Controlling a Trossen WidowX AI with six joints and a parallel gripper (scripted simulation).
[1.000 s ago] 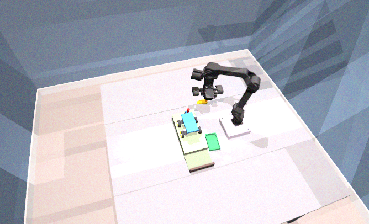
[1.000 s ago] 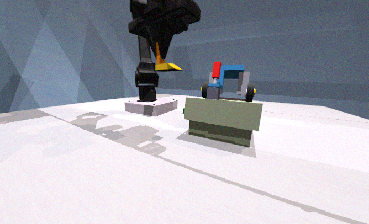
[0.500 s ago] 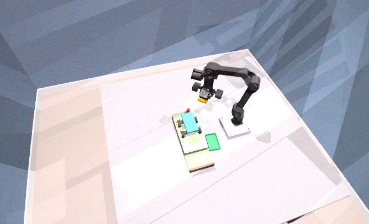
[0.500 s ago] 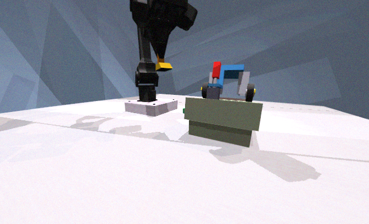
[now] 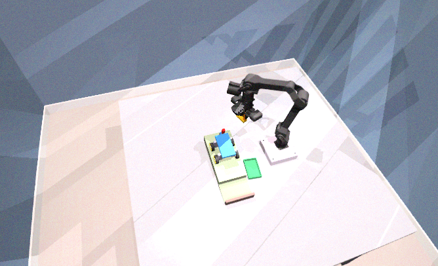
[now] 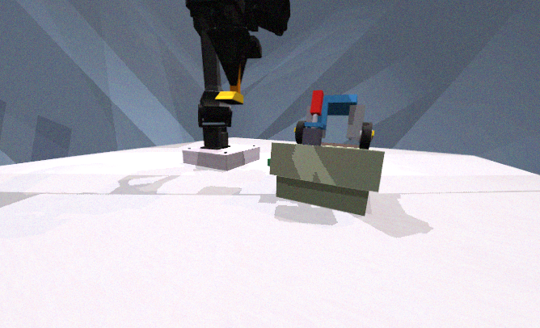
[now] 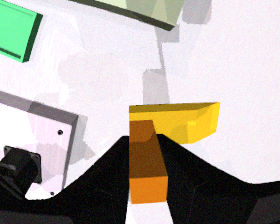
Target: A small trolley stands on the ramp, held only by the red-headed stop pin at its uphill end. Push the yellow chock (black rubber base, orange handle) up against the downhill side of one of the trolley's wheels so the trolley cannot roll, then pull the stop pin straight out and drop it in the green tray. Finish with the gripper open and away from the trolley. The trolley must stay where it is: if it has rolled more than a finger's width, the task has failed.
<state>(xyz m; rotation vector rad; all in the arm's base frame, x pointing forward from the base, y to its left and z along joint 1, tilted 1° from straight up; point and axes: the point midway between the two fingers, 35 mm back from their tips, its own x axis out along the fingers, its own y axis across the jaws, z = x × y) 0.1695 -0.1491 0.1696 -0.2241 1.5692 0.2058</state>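
The red-headed stop pin lies 130 mm ahead of my gripper tip, 50 mm below it and 20 mm to the left of it. The rest, counted from my gripper tip: yellow chock 20 mm to the right, 10 mm below, 10 mm ahead; then blue trolley 160 mm ahead, 100 mm to the left, 60 mm below; then pale green ramp 160 mm ahead, 130 mm below, 110 mm to the left.
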